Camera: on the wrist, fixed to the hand. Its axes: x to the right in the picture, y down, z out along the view.
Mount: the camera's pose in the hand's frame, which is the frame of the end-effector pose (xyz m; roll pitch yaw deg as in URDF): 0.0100 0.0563 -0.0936 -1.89 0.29 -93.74
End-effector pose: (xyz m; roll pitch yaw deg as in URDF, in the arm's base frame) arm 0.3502 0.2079 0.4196 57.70 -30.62 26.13
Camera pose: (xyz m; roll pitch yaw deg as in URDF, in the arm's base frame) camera 0.3109 0.3103 0.4226 43.41 49.59 -28.55
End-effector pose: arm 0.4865 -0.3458 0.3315 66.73 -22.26 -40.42
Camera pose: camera 0.5595 -0.2658 0.3489 39.87 61.04 -93.98
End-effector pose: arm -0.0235 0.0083 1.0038 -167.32 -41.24 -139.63
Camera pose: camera -0.0385 0.0946 1.0698 135.74 -7.20 -38.19
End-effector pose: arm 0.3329 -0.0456 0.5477 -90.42 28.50 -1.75
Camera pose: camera 0.3123 -0.1390 0.4941 -92.14 -65.24 -1.44
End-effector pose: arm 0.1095 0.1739 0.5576 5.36 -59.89 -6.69
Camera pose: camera 0.1976 0.2288 0.5221 57.99 6.07 -93.68
